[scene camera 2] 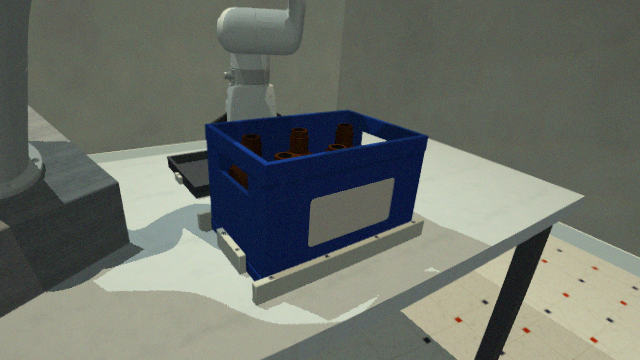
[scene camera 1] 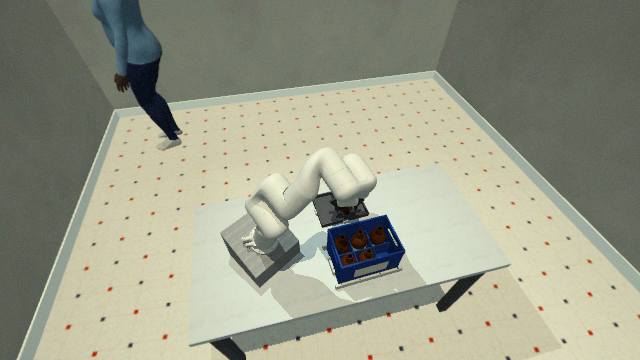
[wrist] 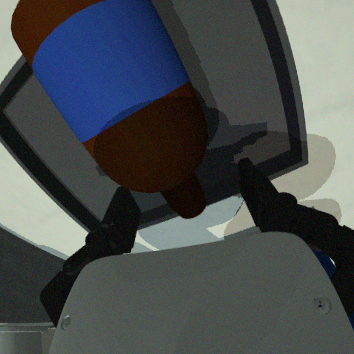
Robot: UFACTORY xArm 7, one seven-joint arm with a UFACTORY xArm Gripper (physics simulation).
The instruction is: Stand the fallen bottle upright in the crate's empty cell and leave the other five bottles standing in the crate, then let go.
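Frame: origin at the arm's base, x down, y ahead, z right, level; centimetres.
Seen in the pictures: gripper, between the fingertips: (scene camera 1: pixel 346 209) (wrist: pixel 184 187); arm's base, origin of its link: (scene camera 1: pixel 263 239) (wrist: pixel 17 327).
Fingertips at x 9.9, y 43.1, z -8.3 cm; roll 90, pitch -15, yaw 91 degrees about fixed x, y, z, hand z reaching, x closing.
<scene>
Pixels of each thing's top centre, then the offset from my fingertips to it. "pt": a spot on its surface instead. Level surfaces: height alone.
- fallen bottle, centre of its top: (wrist: pixel 128 147) (scene camera 1: pixel 342 196) dy +0.2, dx -3.6, dz -5.6 cm
- blue crate, centre of its top: (scene camera 2: pixel 318 129) (scene camera 1: pixel 365 239) dy -3.5, dx -13.2, dz +25.2 cm
- empty cell, a spot on its surface: (scene camera 1: pixel 386 250) pt dy +8.8, dx +1.9, dz +26.5 cm
- white table, height of its surface: dx +4.3 cm
The fallen bottle (scene camera 1: pixel 345 210) (wrist: pixel 112 67), brown with a blue label, lies on its side in the dark tray (scene camera 1: pixel 323 210) (scene camera 2: pixel 191 171) (wrist: pixel 245 65). Its neck points toward the crate side. My gripper (scene camera 1: pixel 348 205) (wrist: pixel 184 187) is open and empty above the bottle; in the wrist view the neck and shoulder show between the fingertips. In scene camera 2 the fingers and the bottle are hidden behind the crate. The blue crate (scene camera 1: pixel 345 274) (scene camera 2: pixel 280 210) holds five upright brown bottles, among them one bottle (scene camera 1: pixel 358 240) (scene camera 2: pixel 299 142) in the far row. The empty cell (scene camera 1: pixel 386 250) is at the near right.
Pale rails (scene camera 1: pixel 370 278) (scene camera 2: pixel 340 259) run along the crate's base on the white table (scene camera 1: pixel 445 215) (scene camera 2: pixel 480 185). The arm's grey base block (scene camera 1: pixel 280 260) (scene camera 2: pixel 80 220) stands left of the crate. A person in blue (scene camera 1: pixel 142 47) stands beyond the table on the left.
</scene>
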